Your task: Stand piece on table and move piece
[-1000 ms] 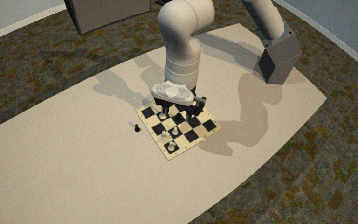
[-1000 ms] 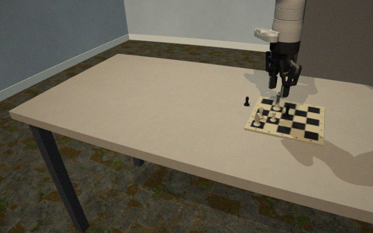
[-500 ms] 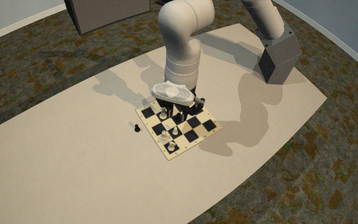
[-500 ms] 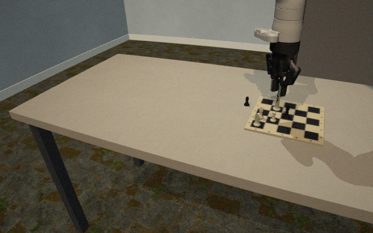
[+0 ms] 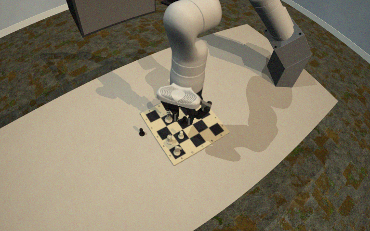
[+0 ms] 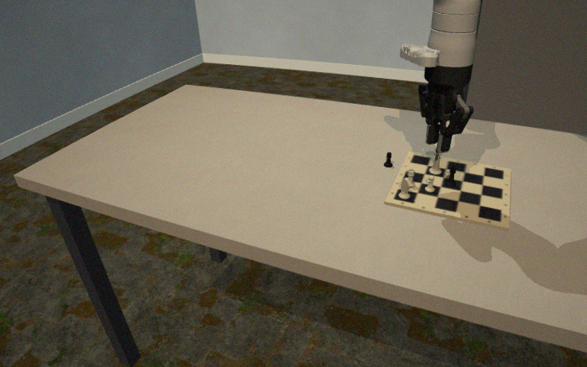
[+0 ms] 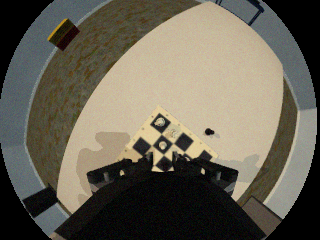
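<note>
My gripper is now 10 cm above the white pawn. Also, from my hand: chessboard 11 cm below, 5 cm behind, 2 cm to the right; white king 8 cm below, 7 cm to the right, 2 cm behind; black pawn 10 cm to the right, 10 cm below, 7 cm ahead.
</note>
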